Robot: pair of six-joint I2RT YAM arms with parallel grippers.
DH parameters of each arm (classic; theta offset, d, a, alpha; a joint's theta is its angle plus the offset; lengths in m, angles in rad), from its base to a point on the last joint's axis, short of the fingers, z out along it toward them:
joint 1: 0 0.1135 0.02 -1.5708
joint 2: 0 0 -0.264 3.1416
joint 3: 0.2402 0 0.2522 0
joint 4: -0.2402 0 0.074 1.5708
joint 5: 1.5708 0 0 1.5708
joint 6: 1.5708 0.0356 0 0
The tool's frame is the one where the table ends.
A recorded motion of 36 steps. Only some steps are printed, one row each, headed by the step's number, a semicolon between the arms.
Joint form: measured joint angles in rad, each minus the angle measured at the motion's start. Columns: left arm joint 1, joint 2, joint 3, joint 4, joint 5, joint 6; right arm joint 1, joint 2, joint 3, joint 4, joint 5, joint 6.
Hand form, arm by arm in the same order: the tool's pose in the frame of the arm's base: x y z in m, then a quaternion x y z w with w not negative. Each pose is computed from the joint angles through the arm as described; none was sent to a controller.
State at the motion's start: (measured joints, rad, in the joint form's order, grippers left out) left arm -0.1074 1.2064 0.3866 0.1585 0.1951 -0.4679; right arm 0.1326 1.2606 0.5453 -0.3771 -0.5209 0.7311
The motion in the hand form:
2: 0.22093 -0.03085 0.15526 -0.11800 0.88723 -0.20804 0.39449; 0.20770 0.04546 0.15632 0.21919 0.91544 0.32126 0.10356
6: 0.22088 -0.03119 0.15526 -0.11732 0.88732 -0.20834 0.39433; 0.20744 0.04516 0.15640 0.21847 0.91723 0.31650 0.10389
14: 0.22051 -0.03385 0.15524 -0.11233 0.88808 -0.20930 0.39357; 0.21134 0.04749 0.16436 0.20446 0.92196 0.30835 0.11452
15: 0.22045 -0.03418 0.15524 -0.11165 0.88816 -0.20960 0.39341; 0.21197 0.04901 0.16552 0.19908 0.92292 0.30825 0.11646
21: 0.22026 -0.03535 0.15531 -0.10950 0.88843 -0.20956 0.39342; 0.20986 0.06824 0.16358 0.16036 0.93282 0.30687 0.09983
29: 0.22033 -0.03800 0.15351 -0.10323 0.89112 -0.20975 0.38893; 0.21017 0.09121 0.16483 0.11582 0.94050 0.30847 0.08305
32: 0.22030 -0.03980 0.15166 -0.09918 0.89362 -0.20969 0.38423; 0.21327 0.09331 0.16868 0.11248 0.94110 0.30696 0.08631
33: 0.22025 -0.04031 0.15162 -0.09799 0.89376 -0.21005 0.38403; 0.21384 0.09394 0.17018 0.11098 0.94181 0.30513 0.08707
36: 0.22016 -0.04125 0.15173 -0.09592 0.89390 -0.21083 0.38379; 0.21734 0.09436 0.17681 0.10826 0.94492 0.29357 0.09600
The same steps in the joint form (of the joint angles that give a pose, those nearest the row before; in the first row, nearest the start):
2: -0.0004 0.0000 0.0004 0.0000 0.0000 0.0000; 0.0000 0.0000 0.0000 -0.0012 0.0038 0.0000
6: -0.0019 0.0000 0.0004 0.0000 0.0000 0.0000; 0.0000 -0.0004 0.0019 -0.0092 0.0122 -0.0061
14: -0.0145 0.0000 0.0004 0.0000 -0.0034 0.0004; 0.0115 -0.0027 0.0351 -0.0355 0.0340 -0.0290
15: -0.0160 0.0000 0.0004 0.0000 -0.0034 0.0004; 0.0183 -0.0023 0.0397 -0.0355 0.0362 -0.0332
21: -0.0217 -0.0004 0.0004 0.0000 -0.0061 0.0008; 0.1080 0.0198 0.0488 -0.0343 0.0462 -0.0335
29: -0.0336 0.0092 0.0008 0.0004 -0.0069 0.0049; 0.2064 0.0572 0.0816 -0.0359 0.0503 -0.0332
32: -0.0416 0.0179 0.0007 -0.0004 -0.0068 0.0076; 0.2113 0.0637 0.1026 -0.0458 0.0568 -0.0359
33: -0.0439 0.0183 0.0008 0.0000 -0.0069 0.0080; 0.2136 0.0641 0.1099 -0.0534 0.0610 -0.0381
36: -0.0481 0.0183 0.0011 0.0000 -0.0069 0.0084; 0.2140 0.0648 0.1407 -0.0835 0.0885 -0.0511

